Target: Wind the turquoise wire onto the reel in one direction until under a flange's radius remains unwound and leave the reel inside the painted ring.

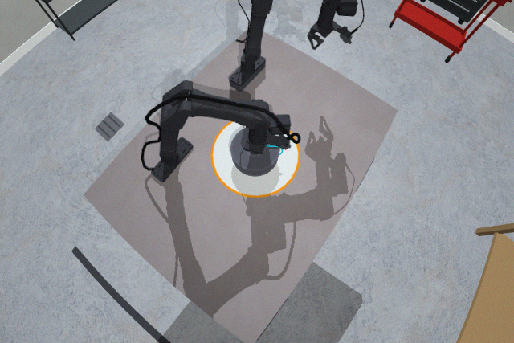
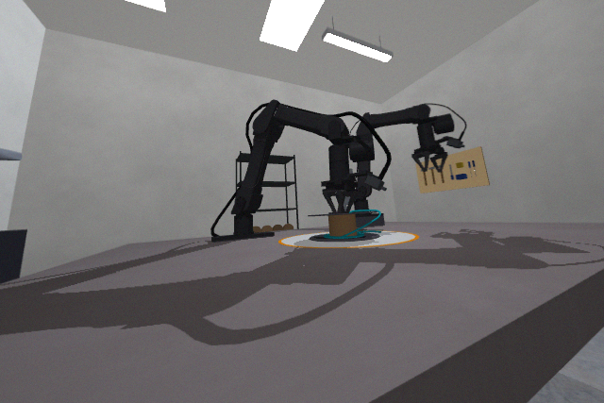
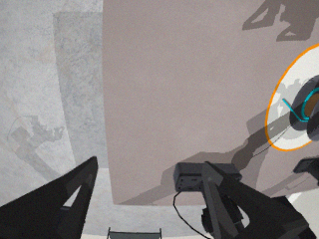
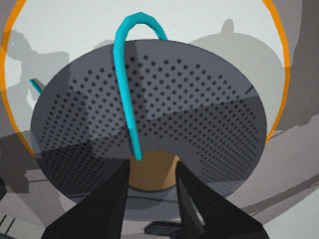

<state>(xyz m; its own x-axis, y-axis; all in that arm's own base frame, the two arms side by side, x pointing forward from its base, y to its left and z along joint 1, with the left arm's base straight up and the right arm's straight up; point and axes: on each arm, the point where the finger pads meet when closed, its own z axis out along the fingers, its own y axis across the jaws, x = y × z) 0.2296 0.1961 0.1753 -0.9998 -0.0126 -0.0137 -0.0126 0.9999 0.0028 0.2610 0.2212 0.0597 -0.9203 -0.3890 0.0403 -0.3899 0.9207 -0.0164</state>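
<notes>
My right gripper is now 60 mm above the orange painted ring. The rest, counted from my right hand: reel 30 mm below.
</notes>
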